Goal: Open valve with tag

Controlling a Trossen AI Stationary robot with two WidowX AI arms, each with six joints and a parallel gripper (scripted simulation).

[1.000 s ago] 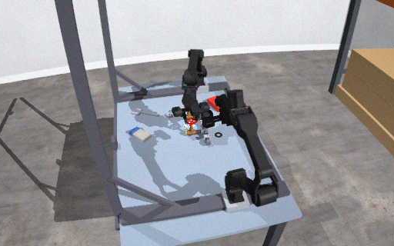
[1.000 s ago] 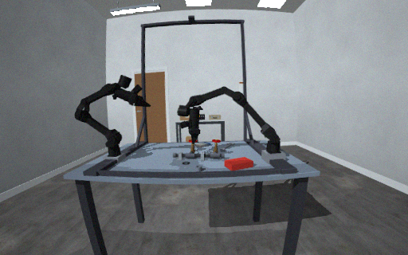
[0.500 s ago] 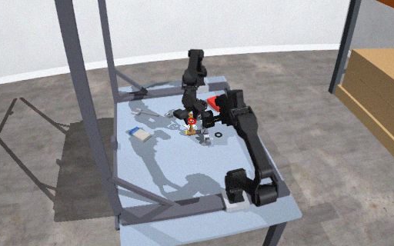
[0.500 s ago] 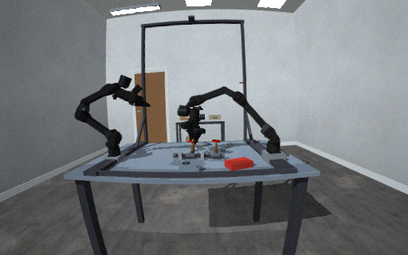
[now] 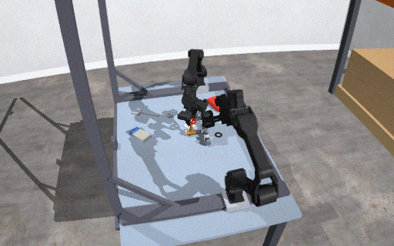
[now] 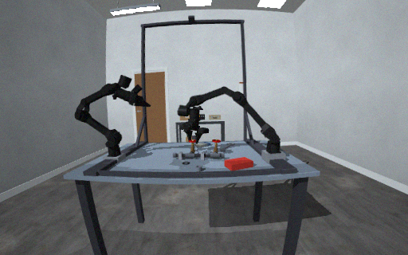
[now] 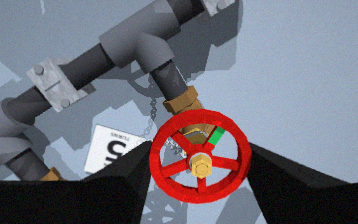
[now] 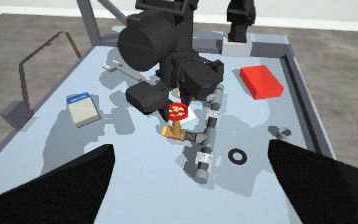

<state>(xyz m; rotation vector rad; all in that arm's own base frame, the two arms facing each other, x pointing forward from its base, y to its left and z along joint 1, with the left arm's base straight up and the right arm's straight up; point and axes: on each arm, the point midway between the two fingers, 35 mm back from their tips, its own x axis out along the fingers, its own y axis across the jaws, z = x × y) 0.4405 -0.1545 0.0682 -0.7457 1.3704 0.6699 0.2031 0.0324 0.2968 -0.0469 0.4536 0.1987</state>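
Note:
Now: left hand 110 mm above the white tag and 80 mm to the right of it. The rest, counted from my left hand: small grey fitting: 250 mm ahead, 110 mm below, 50 mm to the left; then blue-and-beige box: 280 mm behind, 110 mm below, 40 mm to the left; then black ring: 150 mm ahead, 110 mm below, 30 mm to the right.

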